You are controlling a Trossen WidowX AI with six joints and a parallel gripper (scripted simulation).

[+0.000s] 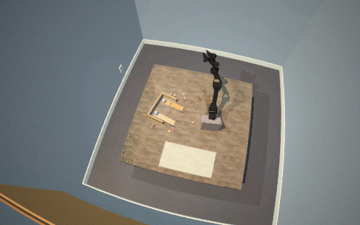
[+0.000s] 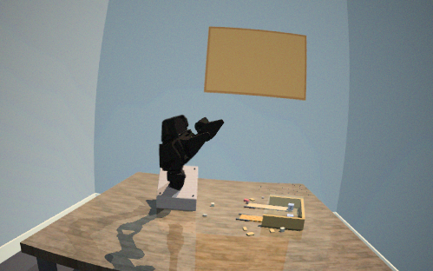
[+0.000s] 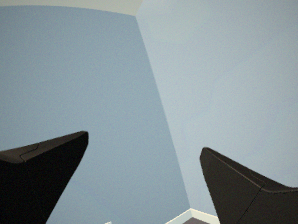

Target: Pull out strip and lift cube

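The pink block is 790 mm to the left of my gripper tip, 440 mm below it and 70 mm ahead of it.
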